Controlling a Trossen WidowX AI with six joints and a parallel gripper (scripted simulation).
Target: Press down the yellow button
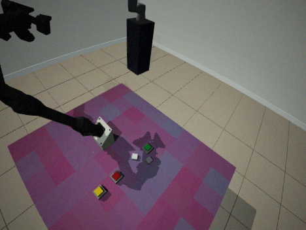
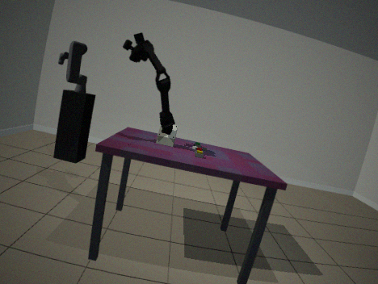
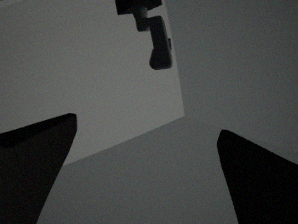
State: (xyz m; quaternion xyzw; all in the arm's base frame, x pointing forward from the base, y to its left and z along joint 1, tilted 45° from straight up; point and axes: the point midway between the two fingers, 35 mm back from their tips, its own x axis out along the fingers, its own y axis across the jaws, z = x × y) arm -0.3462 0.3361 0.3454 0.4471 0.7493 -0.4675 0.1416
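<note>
The yellow button lies 610 mm ahead of my gripper tip, 560 mm below it and 200 mm to the right of it. From my gripper tip the other things lie so: green button: 600 mm ahead, 560 mm below, 140 mm to the left; then red button: 610 mm ahead, 560 mm below, 100 mm to the right; then white block: 590 mm ahead, 580 mm below, 50 mm to the left.
</note>
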